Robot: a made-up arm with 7 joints.
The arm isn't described. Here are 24 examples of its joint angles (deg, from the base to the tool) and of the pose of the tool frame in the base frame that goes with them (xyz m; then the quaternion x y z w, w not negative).
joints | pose
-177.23 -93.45 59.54 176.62 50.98 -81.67 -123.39 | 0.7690 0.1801 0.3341 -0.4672 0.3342 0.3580 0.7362
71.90 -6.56 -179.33 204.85 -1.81 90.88 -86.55 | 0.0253 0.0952 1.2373 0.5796 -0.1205 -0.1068 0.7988
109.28 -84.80 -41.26 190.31 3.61 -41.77 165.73 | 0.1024 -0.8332 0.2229 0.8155 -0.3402 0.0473 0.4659
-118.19 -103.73 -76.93 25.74 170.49 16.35 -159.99 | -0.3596 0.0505 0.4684 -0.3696 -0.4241 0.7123 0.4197
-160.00 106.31 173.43 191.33 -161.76 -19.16 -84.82 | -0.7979 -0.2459 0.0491 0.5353 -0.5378 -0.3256 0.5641
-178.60 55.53 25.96 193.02 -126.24 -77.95 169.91 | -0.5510 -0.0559 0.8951 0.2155 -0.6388 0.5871 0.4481
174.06 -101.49 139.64 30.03 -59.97 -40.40 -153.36 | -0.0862 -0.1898 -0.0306 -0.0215 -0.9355 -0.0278 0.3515
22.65 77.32 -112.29 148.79 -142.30 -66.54 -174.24 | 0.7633 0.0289 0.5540 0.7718 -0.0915 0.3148 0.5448
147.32 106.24 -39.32 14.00 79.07 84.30 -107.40 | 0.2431 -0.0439 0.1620 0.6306 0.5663 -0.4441 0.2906
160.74 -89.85 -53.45 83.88 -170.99 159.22 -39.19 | 0.6259 0.1866 0.6283 0.8272 0.3213 -0.0575 0.4575
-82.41 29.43 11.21 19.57 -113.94 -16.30 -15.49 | 0.1677 -0.1376 0.1218 -0.8591 -0.4601 -0.1992 0.1025
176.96 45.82 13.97 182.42 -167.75 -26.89 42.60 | -0.6462 0.0051 0.9703 0.5018 -0.2519 -0.6740 0.4801
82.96 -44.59 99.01 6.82 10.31 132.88 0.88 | -0.0629 0.0543 0.2692 0.3624 0.4003 0.1138 0.8340
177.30 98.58 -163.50 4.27 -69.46 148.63 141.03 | 0.0333 -0.0713 0.5321 -0.1609 -0.7646 0.4225 0.4593
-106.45 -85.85 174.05 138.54 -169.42 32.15 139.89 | 0.2871 0.8477 0.0663 -0.4510 -0.5828 -0.6539 0.1712
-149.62 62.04 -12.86 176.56 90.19 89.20 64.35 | -0.6402 -0.4973 0.8060 0.1038 0.7636 -0.5442 0.3316
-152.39 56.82 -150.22 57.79 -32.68 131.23 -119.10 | 0.0441 0.1965 0.7666 0.2967 0.8385 -0.3711 0.2667
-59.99 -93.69 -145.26 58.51 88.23 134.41 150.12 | -0.4216 -0.0276 0.0288 -0.1577 -0.1840 0.1901 0.9514
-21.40 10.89 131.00 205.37 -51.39 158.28 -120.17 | 0.2609 -0.1798 1.0296 -0.0778 -0.9168 -0.3863 0.0646
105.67 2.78 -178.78 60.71 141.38 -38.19 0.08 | 0.0634 -0.4757 0.5100 0.3812 0.8638 -0.3294 0.0132
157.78 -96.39 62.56 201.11 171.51 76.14 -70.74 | 0.8560 -0.0286 0.1061 -0.7947 -0.3869 -0.2694 0.3823
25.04 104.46 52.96 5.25 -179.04 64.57 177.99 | -0.3041 0.0814 0.2678 -0.8292 -0.2212 0.3499 0.3756
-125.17 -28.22 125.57 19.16 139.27 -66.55 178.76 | 0.1772 -0.1039 0.2973 0.7292 0.2167 -0.5404 0.3596
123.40 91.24 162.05 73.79 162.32 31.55 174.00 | -0.3299 0.1352 0.9645 -0.1473 -0.0333 0.7515 0.6423
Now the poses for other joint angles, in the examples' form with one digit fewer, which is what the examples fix.
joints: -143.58 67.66 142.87 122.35 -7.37 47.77 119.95
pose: -0.259 -0.567 1.015 -0.007 0.471 -0.251 0.846
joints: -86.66 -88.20 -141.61 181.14 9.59 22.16 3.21
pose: 0.021 0.951 0.481 -0.684 -0.369 -0.099 0.621
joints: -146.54 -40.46 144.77 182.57 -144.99 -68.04 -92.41
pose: 0.434 0.348 0.937 -0.718 0.354 -0.299 0.519
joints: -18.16 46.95 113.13 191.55 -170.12 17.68 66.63
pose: 0.633 -0.349 0.961 0.435 -0.316 0.830 0.147
